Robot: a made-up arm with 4 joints. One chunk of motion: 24 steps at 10 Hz.
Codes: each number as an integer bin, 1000 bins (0 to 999) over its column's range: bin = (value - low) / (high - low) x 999, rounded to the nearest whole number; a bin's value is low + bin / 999 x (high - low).
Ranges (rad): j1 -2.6..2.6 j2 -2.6..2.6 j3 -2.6..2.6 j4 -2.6..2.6
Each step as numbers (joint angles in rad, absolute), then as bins.
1 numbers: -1.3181 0.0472 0.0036 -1.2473
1 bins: 246 509 500 260
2 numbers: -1.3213 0.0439 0.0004 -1.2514
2 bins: 246 508 500 259
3 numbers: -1.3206 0.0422 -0.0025 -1.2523
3 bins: 246 508 499 259
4 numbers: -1.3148 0.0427 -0.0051 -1.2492
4 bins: 247 508 499 260
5 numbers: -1.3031 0.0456 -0.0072 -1.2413
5 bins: 249 508 498 261
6 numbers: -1.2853 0.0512 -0.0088 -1.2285
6 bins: 253 509 498 263
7 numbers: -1.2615 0.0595 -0.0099 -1.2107
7 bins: 257 511 498 267
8 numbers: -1.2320 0.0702 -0.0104 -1.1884
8 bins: 263 513 498 271
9 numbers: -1.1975 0.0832 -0.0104 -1.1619
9 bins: 269 515 498 276
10 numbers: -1.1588 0.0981 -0.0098 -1.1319
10 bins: 277 518 498 282
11 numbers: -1.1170 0.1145 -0.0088 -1.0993
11 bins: 285 521 498 288
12 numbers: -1.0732 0.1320 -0.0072 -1.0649
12 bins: 293 525 498 295
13 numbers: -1.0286 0.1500 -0.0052 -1.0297
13 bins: 302 528 499 302
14 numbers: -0.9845 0.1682 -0.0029 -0.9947
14 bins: 310 532 499 308
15 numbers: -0.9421 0.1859 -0.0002 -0.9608
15 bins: 319 535 499 315
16 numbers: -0.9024 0.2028 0.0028 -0.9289
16 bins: 326 538 500 321
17 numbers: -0.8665 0.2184 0.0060 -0.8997
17 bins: 333 541 501 327
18 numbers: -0.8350 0.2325 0.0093 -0.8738
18 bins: 339 544 501 332
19 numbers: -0.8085 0.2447 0.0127 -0.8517
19 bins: 344 547 502 336
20 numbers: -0.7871 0.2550 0.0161 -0.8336
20 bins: 348 548 503 339
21 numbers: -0.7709 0.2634 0.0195 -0.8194
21 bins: 351 550 503 342
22 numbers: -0.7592 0.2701 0.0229 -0.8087
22 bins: 354 551 504 344
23 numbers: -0.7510 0.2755 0.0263 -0.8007
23 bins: 355 552 505 346
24 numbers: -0.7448 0.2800 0.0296 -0.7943
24 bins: 356 553 505 347
